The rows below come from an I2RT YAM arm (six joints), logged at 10 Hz.
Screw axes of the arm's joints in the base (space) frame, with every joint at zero. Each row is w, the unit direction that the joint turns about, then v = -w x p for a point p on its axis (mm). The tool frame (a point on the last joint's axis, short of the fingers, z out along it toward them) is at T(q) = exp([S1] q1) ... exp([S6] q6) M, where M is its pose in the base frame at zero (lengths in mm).
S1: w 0 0 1 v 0 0 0
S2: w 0 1 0 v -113.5 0 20
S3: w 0 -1 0 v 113.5 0 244
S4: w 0 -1 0 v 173.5 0 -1
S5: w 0 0 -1 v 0 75 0
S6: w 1 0 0 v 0 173.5 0
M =
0 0 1 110.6
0 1 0 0
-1 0 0 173.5
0 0 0 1
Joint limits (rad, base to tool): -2.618..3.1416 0..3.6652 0..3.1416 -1.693..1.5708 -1.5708..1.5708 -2.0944..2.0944
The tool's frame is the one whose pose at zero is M.
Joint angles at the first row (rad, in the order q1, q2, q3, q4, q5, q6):
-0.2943 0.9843 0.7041 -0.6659 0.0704 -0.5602
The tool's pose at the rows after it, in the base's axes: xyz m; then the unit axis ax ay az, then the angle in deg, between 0 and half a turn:
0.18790 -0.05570 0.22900 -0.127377 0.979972 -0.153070 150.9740
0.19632 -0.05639 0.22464 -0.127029 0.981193 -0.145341 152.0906
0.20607 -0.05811 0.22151 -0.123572 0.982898 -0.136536 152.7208
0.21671 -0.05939 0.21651 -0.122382 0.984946 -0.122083 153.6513
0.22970 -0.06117 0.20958 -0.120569 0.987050 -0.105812 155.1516
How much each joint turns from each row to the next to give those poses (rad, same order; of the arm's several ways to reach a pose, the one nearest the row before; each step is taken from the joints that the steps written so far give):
0.0192 0.0446 0.0072 -0.0004 0.0017 0.0048
0.0078 0.0499 0.0125 0.0127 -0.0008 0.0100
0.0031 0.0534 0.0197 0.0161 -0.0072 0.0132
0.0044 0.0610 0.0213 0.0130 -0.0158 0.0123
0.0045 0.0766 0.0292 0.0106 -0.0155 0.0134

